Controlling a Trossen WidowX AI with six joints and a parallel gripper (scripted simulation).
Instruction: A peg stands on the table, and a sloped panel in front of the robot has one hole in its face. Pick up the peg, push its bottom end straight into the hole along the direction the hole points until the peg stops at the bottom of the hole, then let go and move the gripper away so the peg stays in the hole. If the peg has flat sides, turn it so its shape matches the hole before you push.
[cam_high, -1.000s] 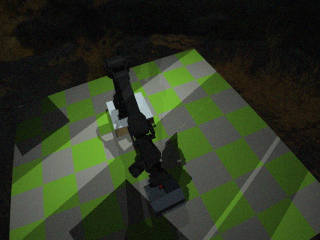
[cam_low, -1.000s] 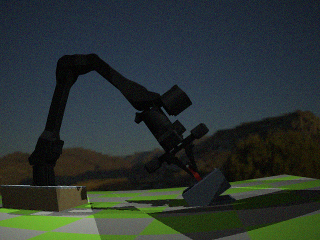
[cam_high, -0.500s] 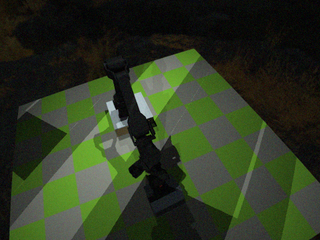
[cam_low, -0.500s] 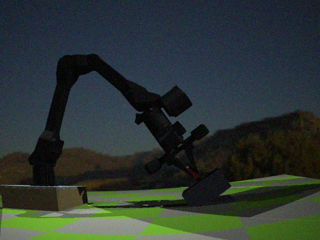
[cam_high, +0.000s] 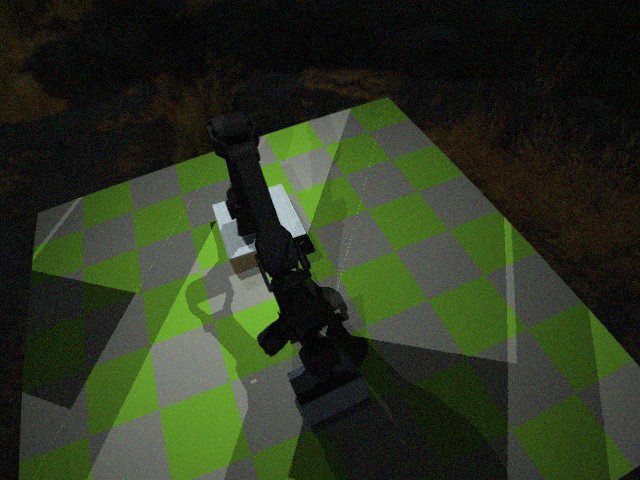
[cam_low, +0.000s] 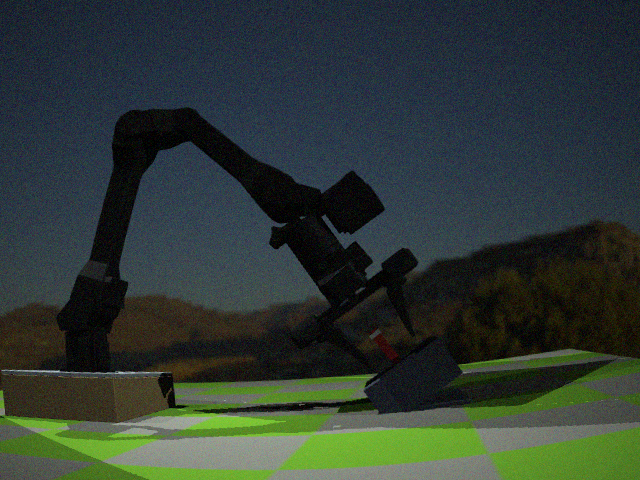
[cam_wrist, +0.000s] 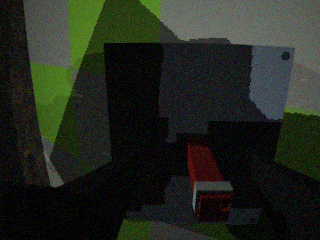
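My gripper tip is 10 mm past the red peg and 10 mm below it. Round my gripper tip: sloped panel (20 mm ahead, 10 mm to the left, 40 mm below).
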